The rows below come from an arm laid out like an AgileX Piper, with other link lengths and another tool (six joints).
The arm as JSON. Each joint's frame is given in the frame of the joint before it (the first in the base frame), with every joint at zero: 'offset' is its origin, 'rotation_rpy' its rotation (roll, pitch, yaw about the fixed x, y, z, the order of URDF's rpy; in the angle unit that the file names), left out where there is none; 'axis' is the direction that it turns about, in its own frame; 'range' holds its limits. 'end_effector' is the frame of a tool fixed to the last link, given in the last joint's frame.
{
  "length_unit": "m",
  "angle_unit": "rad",
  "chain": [
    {
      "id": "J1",
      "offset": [
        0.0,
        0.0,
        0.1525
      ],
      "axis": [
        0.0,
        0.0,
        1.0
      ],
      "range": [
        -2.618,
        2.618
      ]
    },
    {
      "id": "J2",
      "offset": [
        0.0,
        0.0,
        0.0
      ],
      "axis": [
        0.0,
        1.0,
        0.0
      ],
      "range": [
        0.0,
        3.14
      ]
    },
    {
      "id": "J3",
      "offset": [
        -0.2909,
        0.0,
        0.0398
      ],
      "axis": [
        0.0,
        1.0,
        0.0
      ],
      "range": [
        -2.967,
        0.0
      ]
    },
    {
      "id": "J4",
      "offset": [
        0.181,
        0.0,
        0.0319
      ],
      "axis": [
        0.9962,
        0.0,
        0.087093
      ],
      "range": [
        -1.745,
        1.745
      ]
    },
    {
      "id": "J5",
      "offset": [
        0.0,
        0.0,
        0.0
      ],
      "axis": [
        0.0,
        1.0,
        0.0
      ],
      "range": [
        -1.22,
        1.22
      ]
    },
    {
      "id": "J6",
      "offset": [
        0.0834,
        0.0,
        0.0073
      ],
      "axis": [
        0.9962,
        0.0,
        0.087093
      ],
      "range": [
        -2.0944,
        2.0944
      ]
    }
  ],
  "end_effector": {
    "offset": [
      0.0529,
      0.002,
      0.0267
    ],
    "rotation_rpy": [
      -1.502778,
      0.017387,
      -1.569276
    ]
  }
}
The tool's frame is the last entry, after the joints.
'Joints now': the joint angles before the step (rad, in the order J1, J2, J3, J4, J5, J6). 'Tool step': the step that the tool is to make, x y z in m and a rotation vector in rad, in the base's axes. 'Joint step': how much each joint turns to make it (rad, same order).
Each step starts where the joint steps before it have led.
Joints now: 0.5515, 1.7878, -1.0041, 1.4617, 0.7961, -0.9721
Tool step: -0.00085, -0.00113, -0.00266, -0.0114, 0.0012, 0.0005
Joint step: 0.0000, 0.0000, 0.0080, -0.0068, -0.0055, -0.0006
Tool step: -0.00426, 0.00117, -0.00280, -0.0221, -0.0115, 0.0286
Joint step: 0.0095, 0.0000, 0.0022, -0.0312, -0.0016, -0.0002
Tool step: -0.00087, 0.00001, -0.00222, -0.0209, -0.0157, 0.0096
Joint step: 0.0054, 0.0000, -0.0001, -0.0227, -0.0139, 0.0002
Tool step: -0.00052, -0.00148, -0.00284, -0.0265, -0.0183, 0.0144
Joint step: 0.0000, 0.0000, 0.0001, -0.0344, -0.0101, 0.0008
